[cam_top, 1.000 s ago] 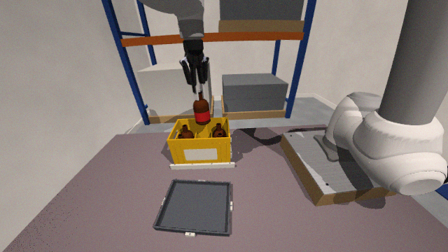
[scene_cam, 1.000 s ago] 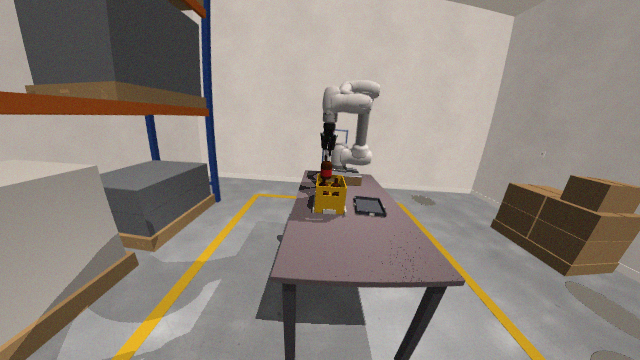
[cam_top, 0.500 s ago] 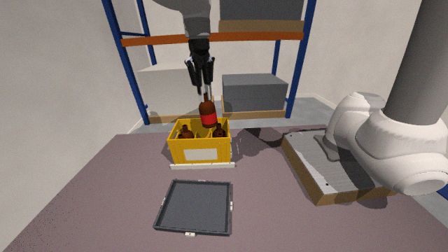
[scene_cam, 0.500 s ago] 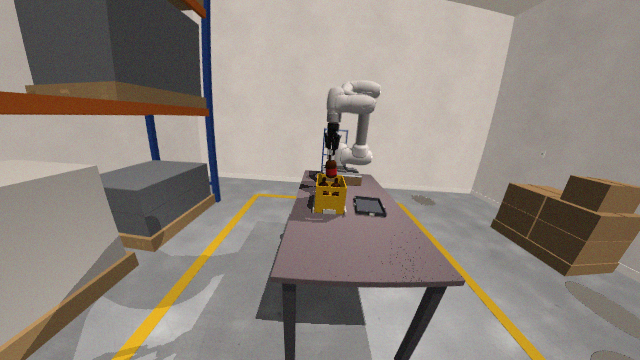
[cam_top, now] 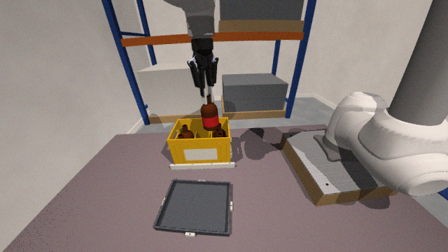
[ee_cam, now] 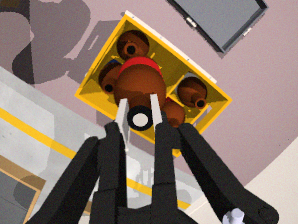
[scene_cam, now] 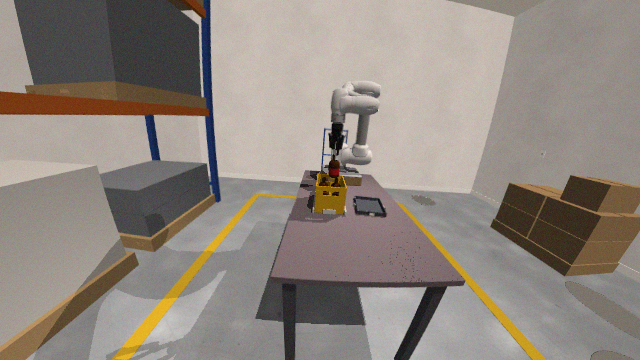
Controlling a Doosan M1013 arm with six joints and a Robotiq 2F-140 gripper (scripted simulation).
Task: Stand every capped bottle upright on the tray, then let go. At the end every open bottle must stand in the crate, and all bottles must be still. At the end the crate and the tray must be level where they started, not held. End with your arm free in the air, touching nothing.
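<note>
My hand is 80 mm above the brown capped bottle. Round my hand: yellow crate: 260 mm below, 50 mm ahead, 10 mm to the right; dark grey tray: 330 mm below, 270 mm to the left, 10 mm ahead.
</note>
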